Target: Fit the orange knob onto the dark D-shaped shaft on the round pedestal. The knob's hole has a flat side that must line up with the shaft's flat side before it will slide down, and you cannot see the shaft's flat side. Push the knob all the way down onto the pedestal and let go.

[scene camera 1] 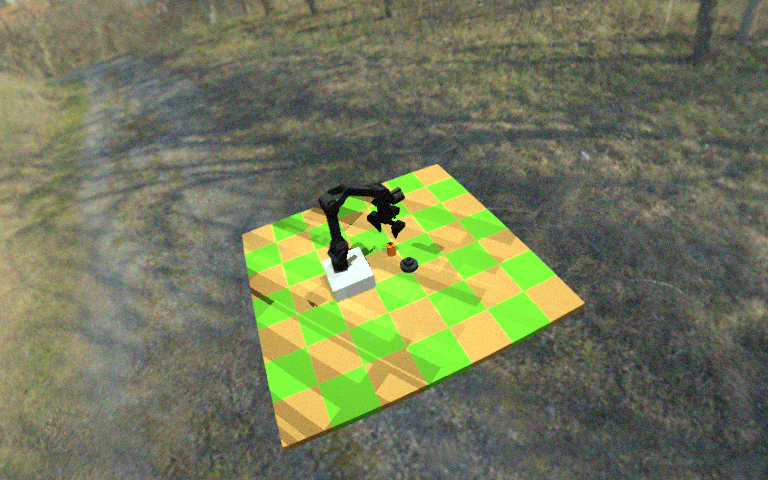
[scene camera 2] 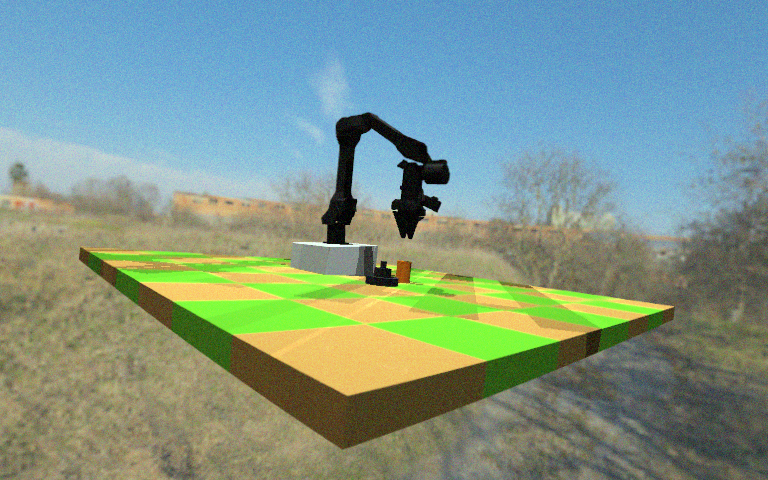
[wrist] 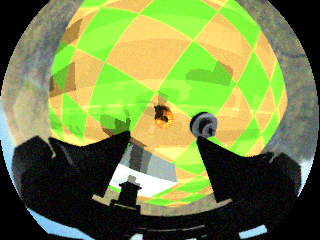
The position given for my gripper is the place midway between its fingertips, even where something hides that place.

Note:
My gripper (scene camera 2: 406, 238) is open, with nothing in its grasp.
My gripper shows as well in the wrist view (wrist: 164, 137).

